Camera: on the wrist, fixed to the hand. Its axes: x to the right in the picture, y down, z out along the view.
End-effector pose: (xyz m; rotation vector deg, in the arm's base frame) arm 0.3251 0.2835 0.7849 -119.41 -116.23 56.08
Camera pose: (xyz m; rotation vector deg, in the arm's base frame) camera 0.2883 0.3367 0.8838 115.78 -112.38 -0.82
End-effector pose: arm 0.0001 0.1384 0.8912 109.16 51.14 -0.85
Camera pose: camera -0.0685 0.2297 0.8609 -71.79 118.06 -95.92
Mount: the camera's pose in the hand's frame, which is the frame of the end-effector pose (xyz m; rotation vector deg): 0.0137 -0.0853 -0.0806 15.38 24.91 175.02
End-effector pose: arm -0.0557 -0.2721 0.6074 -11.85 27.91 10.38
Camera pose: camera -0.0607 -0.3719 0.5443 -52.00 -42.32 -155.66
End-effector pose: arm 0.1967 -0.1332 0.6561 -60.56 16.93 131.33
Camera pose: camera 0.2906 -0.0935 0.5964 -0.66 -62.18 -29.88
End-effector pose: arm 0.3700 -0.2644 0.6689 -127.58 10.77 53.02
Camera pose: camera 0.4579 -0.2529 0.7471 -5.06 -143.04 -35.25
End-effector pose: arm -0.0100 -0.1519 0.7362 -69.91 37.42 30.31
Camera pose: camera 0.0444 -0.2519 0.7677 -49.44 -107.91 -99.98
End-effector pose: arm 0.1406 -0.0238 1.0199 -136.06 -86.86 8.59
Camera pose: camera 0.0934 0.0046 1.1244 -90.72 141.48 14.88
